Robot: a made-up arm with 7 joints. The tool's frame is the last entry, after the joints.
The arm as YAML. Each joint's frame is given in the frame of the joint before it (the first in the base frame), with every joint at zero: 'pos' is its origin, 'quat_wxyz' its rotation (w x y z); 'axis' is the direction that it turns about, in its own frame. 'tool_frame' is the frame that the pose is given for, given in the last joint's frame.
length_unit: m
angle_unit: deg
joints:
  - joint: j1
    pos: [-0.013, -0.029, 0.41]
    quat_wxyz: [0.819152, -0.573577, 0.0, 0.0]
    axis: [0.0, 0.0, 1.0]
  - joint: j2
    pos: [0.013, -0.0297, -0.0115]
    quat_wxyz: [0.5, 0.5, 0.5, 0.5]
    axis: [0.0, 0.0, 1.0]
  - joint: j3
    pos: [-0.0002, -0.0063, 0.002]
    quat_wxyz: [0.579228, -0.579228, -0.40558, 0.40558]
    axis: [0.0, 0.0, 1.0]
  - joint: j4
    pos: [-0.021, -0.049, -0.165]
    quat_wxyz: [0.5, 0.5, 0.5, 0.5]
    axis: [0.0, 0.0, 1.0]
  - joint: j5
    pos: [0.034, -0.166, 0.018]
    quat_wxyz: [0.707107, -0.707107, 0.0, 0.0]
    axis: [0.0, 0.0, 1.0]
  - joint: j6
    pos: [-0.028, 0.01, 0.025]
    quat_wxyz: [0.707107, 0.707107, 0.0, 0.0]
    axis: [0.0, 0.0, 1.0]
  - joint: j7
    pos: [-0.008, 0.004, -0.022]
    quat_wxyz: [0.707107, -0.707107, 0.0, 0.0]
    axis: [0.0, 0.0, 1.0]
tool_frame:
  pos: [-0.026, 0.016, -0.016]
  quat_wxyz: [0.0, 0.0, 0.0, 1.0]
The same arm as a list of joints. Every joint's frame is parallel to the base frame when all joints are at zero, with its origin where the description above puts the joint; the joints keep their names.
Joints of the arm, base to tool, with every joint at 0 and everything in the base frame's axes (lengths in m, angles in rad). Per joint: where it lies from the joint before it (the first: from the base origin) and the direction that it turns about. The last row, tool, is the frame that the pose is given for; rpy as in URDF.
j1: xyz -0.013 -0.029 0.41 axis 0 0.9397 0.342
j2: xyz 0.013 -0.021 0.024 axis 1 0 0
j3: xyz 0.002 -0.006 -0.002 axis 0 0 1
j4: xyz 0.049 -0.021 -0.165 axis 0 1 0
j5: xyz -0.034 0.018 -0.166 axis 0 0 1
j6: xyz 0.028 -0.01 0.025 axis 0 1 0
j7: xyz 0.008 -0.022 0.004 axis 0 0 1
tool: xyz 0.026 -0.016 -0.016 rpy 0 0 0

